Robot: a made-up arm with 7 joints.
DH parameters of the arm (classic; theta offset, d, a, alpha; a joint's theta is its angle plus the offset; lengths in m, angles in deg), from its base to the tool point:
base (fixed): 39.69 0 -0.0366 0
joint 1: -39.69 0.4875 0.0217 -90
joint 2: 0 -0.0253 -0.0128 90
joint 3: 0 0.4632 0.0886 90
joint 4: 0 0.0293 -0.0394 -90
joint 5: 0 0.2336 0.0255 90
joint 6: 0 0.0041 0.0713 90
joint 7: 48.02 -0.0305 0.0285 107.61
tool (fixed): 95.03 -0.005 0 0
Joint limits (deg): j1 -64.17..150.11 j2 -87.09..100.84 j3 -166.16..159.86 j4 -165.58..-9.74 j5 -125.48..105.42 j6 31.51..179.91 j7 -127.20..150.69
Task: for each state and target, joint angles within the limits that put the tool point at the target. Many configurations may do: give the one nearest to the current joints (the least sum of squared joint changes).
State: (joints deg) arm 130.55 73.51 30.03 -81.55 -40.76 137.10 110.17
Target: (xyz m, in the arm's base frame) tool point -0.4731 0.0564 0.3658
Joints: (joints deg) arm 147.42 73.63 42.53 -132.21 -44.21 134.29 115.30
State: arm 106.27 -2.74 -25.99 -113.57 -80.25 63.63 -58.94
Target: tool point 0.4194 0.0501 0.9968
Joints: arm 77.04 -1.06 -55.45 -89.46 -85.38 59.09 -56.00
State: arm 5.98 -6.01 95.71 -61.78 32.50 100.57 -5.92
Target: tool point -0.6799 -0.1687 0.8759
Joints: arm 30.01 -55.08 114.44 -30.39 29.12 91.85 -19.68
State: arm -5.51 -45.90 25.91 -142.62 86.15 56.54 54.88
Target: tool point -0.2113 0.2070 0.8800
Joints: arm -1.75 -64.13 41.01 -111.60 91.41 53.83 54.91
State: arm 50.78 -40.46 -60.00 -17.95 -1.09 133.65 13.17
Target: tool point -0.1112 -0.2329 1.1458
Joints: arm 48.56 -15.73 -59.23 -9.74 -5.68 169.27 15.37
